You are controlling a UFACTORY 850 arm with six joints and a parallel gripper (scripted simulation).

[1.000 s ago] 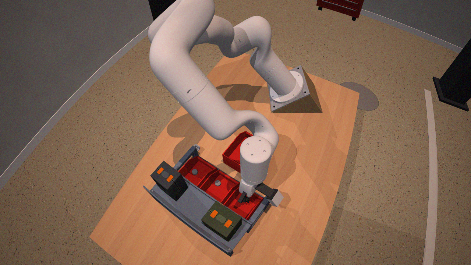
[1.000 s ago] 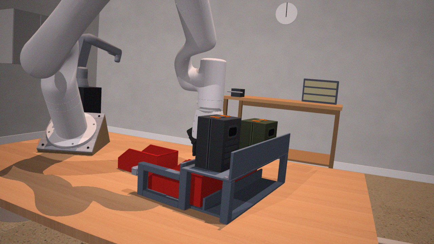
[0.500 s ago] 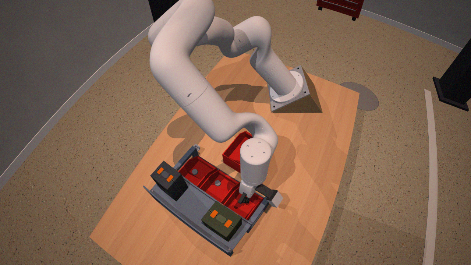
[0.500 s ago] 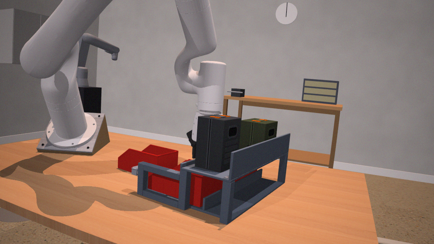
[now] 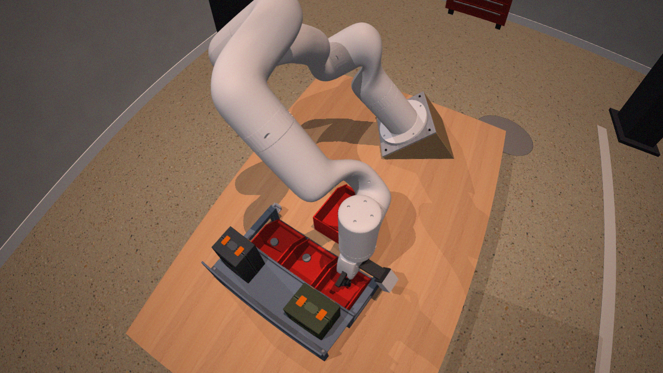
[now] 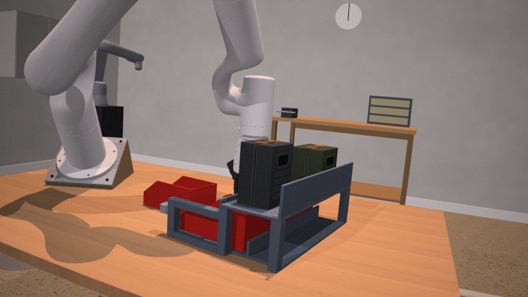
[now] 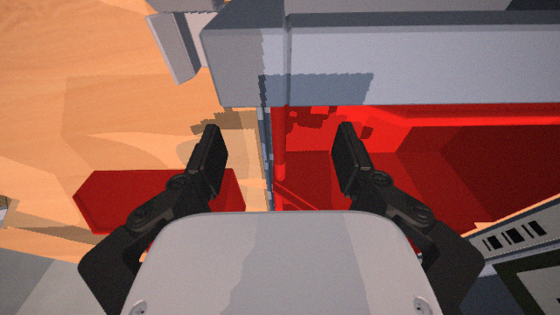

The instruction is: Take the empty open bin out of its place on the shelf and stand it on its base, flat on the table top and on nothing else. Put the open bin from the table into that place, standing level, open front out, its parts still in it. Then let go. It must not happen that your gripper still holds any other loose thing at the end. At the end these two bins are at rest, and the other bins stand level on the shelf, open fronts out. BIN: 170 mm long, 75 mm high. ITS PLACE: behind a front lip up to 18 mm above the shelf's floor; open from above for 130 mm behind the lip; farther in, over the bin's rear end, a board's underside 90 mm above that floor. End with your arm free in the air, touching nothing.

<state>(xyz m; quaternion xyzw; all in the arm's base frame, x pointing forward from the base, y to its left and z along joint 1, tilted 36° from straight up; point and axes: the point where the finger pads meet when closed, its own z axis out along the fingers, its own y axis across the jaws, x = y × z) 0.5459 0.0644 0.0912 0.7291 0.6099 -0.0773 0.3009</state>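
Right now the shelf front lip is 10 cm to the right of my hand, 4 cm below it and 4 cm behind it. From my hand the other things lie so: grey back panel 21 cm ahead, 17 cm to the right, 9 cm above; then black case 27 cm to the right, 12 cm above, 11 cm ahead; then green case 17 cm ahead, 10 cm above, 4 cm to the right.
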